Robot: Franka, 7 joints.
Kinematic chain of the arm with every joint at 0, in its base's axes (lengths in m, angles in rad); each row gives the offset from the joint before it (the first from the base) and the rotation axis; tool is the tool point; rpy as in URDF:
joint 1: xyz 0 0 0.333 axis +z
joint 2: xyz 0 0 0 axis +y
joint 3: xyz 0 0 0.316 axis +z
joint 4: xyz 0.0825 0 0 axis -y
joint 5: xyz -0.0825 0 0.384 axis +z
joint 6: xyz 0 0 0 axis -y
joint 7: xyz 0.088 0 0 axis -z
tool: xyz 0 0 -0.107 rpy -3.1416 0 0
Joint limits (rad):
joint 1: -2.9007..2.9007
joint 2: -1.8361..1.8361
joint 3: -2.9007..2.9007
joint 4: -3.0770..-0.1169
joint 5: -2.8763..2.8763
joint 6: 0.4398..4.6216
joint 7: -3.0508..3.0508
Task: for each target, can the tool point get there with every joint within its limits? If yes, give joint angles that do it. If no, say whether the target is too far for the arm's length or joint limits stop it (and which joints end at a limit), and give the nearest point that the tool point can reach.
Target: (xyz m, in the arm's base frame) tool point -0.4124 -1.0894 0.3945
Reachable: no: too far | nearest point -0.3033 -0.8012 0.3782 | short by 0.309 m
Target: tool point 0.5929 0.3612 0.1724
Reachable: yes | joints 1.0134 1.5311 -0.6503 -0.8553 1.7490 4.0054 1.1098
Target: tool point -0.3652 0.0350 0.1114
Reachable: yes | joints -2.2374 0.6916 -1.0430 -2.6172 -1.3248 3.2771 1.2451
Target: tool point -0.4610 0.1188 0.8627
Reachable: yes | joints -0.4359 -1.1679 0.1726 -0.7538 -1.5048 0.8033 1.0058
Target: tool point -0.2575 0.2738 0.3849
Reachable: yes | joints 1.9930 -0.3000 0.0154 -2.7800 -1.2229 3.5730 1.5275
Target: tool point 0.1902 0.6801 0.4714
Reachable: yes | joints 1.3004 0.6490 -0.2732 -1.3205 -1.2831 3.7455 -0.7939
